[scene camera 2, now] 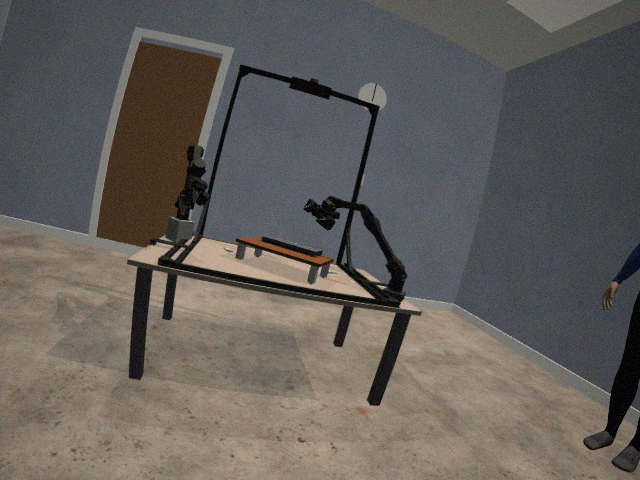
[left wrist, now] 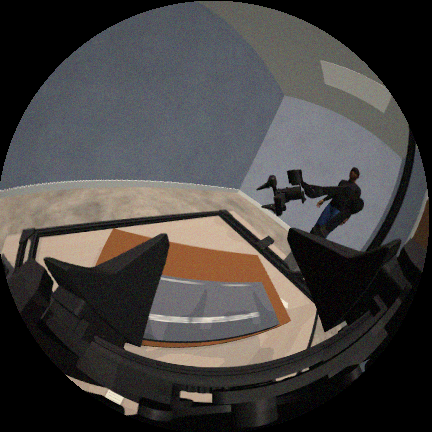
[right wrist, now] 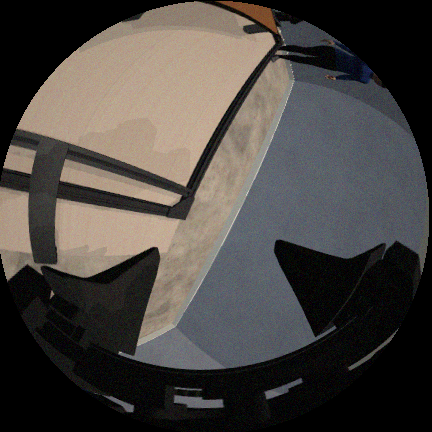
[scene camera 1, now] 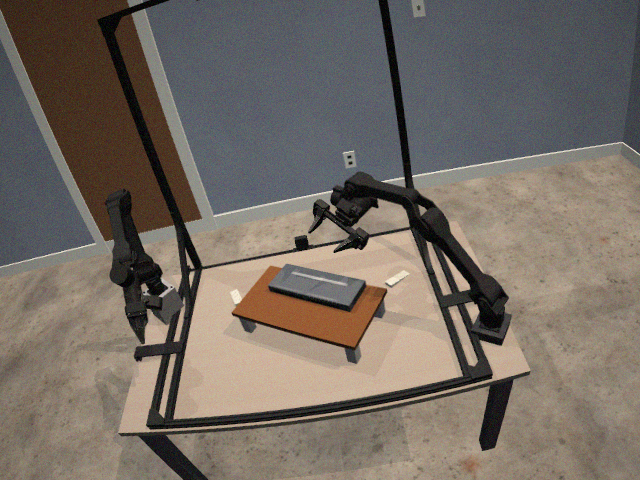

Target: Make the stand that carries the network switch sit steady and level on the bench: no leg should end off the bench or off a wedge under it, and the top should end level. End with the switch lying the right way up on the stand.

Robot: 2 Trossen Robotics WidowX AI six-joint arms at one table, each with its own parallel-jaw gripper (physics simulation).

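Pixels of known places: left gripper, fingertip midpoint: (scene camera 2: 310, 214) (left wrist: 229, 237) (scene camera 1: 321, 242); right gripper, fingertip midpoint: (scene camera 2: 187, 209) (left wrist: 258, 197) (right wrist: 217, 250) (scene camera 1: 142, 342); left arm's base, origin of the base link: (scene camera 2: 394, 290) (scene camera 1: 491, 322); right arm's base, origin of the base link: (scene camera 2: 181, 219) (scene camera 1: 157, 290).
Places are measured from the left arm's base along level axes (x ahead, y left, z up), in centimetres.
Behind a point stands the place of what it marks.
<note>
The stand has an orange-brown top (scene camera 1: 310, 322) {y 24.5, x 46.8, z 6.7 cm} (left wrist: 215, 265) {y 24.3, x 56.7, z 6.7 cm} (right wrist: 255, 12) and grey legs; it stands mid-bench. I cannot tell whether it is level or whether every leg touches the bench. The dark grey network switch (scene camera 1: 317, 286) {y 13.1, x 51.2, z 9.5 cm} (scene camera 2: 291, 246) {y 17.6, x 50.2, z 8.6 cm} (left wrist: 215, 305) {y 12.6, x 54.0, z 9.4 cm} lies flat on its back half, light-striped face up. A pale wedge (scene camera 1: 236, 296) {y 19.0, x 85.6, z -2.6 cm} (scene camera 2: 227, 250) {y 22.2, x 83.6, z -2.7 cm} lies left of the stand, another pale wedge (scene camera 1: 397, 278) {y -10.2, x 36.9, z -2.6 cm} (left wrist: 114, 396) right of it. My left gripper (scene camera 1: 324, 241) {y 10.5, x 47.9, z 25.2 cm} (left wrist: 229, 237) {y 10.5, x 47.9, z 25.2 cm} is open and empty, above and behind the switch. My right gripper (scene camera 1: 139, 330) {y 60.0, x 79.2, z 17.4 cm} (right wrist: 217, 250) {y 60.0, x 79.2, z 17.4 cm} is open and empty, beyond the bench's left side.
A black frame (scene camera 1: 310, 411) {y 46.6, x 33.8, z -1.4 cm} (scene camera 2: 227, 275) {y 60.4, x 51.8, z -1.8 cm} runs around the bench top (scene camera 1: 248, 382) {y 46.2, x 57.1, z -3.3 cm}, with tall posts (scene camera 1: 395, 93) {y -36.3, x 43.4, z 52.5 cm} at the back. A small black block (scene camera 1: 300, 241) {y -12.2, x 78.1, z 1.2 cm} sits on the back rail. A person (scene camera 2: 625, 372) stands at the right edge of scene camera 2.
</note>
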